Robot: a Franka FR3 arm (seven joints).
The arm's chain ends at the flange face. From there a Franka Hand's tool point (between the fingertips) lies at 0.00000 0.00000 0.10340 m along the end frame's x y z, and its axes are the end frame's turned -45 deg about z.
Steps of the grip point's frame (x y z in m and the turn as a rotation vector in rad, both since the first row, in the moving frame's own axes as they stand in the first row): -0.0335 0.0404 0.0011 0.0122 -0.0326 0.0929; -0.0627 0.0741 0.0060 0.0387 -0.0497 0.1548; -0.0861 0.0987 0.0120 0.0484 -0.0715 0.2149
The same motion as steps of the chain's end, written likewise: 0.0082 0.0509 0.0012 -0.0144 -0.0317 0.0929; 0.0146 0.0964 0.0062 -0.0078 -0.0625 0.1548; 0.0178 0.1299 0.0124 -0.0163 -0.0848 0.2149
